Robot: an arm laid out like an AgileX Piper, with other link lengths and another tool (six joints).
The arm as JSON. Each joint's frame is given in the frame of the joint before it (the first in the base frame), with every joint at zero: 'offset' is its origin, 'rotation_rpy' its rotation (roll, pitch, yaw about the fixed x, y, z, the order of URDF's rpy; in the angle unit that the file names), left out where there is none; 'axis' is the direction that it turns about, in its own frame. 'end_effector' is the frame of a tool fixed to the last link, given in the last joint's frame.
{
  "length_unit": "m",
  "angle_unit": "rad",
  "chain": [
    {
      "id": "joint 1",
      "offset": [
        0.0,
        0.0,
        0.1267
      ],
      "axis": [
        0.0,
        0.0,
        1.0
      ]
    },
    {
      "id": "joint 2",
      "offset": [
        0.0,
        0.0,
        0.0
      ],
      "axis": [
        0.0,
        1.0,
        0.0
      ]
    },
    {
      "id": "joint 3",
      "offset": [
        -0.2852,
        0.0,
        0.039
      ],
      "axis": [
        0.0,
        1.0,
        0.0
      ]
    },
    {
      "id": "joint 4",
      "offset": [
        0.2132,
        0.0,
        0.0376
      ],
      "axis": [
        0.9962,
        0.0,
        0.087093
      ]
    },
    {
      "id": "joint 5",
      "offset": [
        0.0,
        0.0,
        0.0
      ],
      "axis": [
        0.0,
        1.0,
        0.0
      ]
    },
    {
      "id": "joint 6",
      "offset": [
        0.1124,
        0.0,
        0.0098
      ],
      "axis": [
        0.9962,
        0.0,
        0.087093
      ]
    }
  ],
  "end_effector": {
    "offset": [
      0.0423,
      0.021,
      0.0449
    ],
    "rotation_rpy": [
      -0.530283,
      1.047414,
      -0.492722
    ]
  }
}
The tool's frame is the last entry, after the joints.
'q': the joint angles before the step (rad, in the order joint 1, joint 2, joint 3, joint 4, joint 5, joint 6). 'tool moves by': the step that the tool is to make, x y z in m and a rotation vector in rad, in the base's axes. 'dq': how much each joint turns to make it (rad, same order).
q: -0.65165 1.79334 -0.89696 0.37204 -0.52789 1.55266
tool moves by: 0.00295 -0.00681 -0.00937 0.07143 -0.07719 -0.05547
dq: 0.00000 0.03749 -0.03683 0.04142 -0.00322 0.08136
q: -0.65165 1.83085 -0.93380 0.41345 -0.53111 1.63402
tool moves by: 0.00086 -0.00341 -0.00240 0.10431 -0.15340 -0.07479
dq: 0.00001 0.00846 -0.03453 0.03937 0.00118 0.15899
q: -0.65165 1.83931 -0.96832 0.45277 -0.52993 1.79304
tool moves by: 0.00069 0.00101 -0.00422 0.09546 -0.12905 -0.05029
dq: -0.00001 0.00000 -0.01145 0.00882 0.00209 0.15785
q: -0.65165 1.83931 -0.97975 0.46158 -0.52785 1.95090
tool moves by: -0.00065 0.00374 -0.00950 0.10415 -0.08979 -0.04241
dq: 0.00000 -0.00001 0.00001 0.01877 0.02238 0.12553
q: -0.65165 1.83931 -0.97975 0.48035 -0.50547 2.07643
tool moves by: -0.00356 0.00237 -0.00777 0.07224 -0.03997 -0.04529
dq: 0.00001 0.00000 -0.00001 0.06131 0.02250 0.03273
